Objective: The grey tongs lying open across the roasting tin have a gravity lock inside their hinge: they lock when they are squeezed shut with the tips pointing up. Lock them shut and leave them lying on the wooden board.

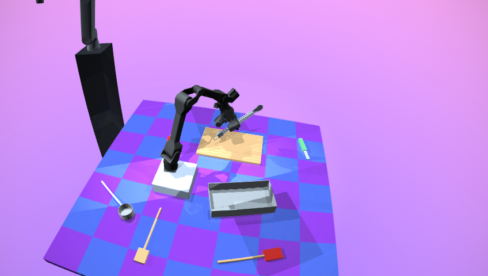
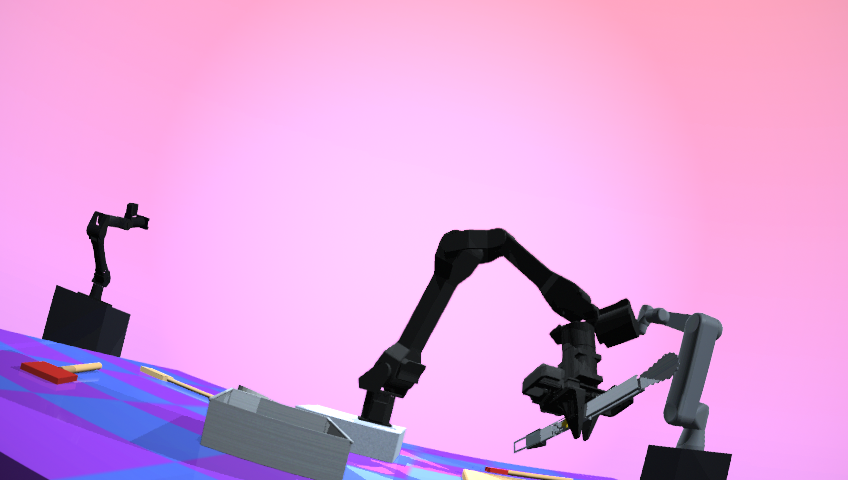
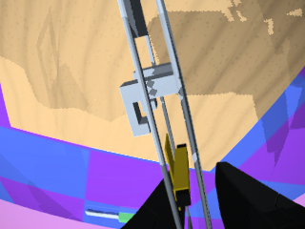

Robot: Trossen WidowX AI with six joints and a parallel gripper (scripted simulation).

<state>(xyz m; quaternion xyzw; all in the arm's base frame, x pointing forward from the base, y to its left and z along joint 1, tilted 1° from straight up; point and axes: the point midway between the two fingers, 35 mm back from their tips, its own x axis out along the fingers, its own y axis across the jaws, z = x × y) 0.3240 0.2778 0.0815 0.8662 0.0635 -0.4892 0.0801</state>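
The yellow lock piece is 4 cm behind my gripper tip, 2 cm to the right of it and 2 cm above it. Also, from my gripper tip: red spatula: 7 cm ahead, 73 cm to the right, 10 cm below; then grey roasting tin: 1 cm ahead, 42 cm to the right, 8 cm below; then wooden board: 3 cm behind, 2 cm to the right, 10 cm below.
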